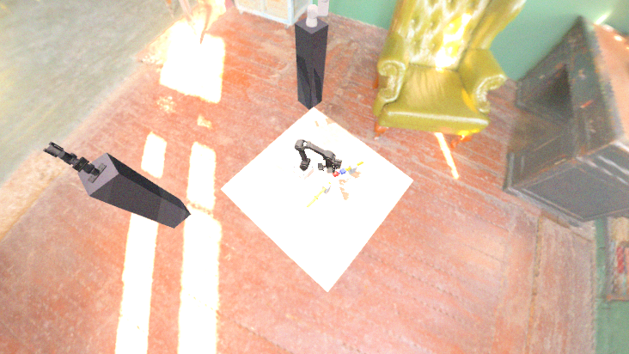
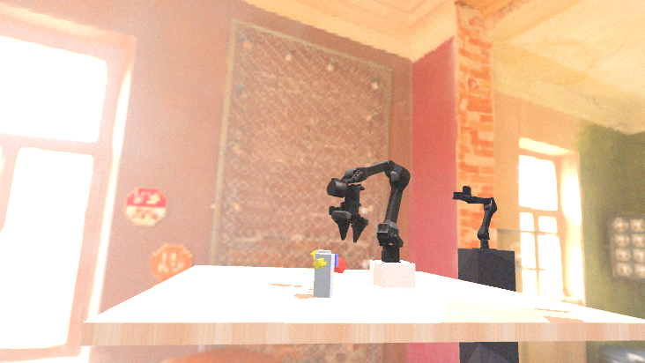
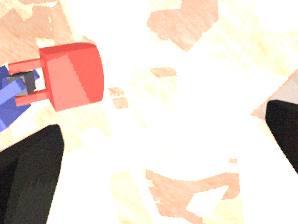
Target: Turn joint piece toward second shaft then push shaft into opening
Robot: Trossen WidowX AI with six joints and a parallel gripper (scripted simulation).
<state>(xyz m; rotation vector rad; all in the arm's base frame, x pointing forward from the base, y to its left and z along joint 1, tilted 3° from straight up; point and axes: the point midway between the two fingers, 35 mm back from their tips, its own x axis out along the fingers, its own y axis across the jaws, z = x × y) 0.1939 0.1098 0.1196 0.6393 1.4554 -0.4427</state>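
My gripper tip is 8 cm above the red joint piece, 5 cm to the right of it and 5 cm short of it.
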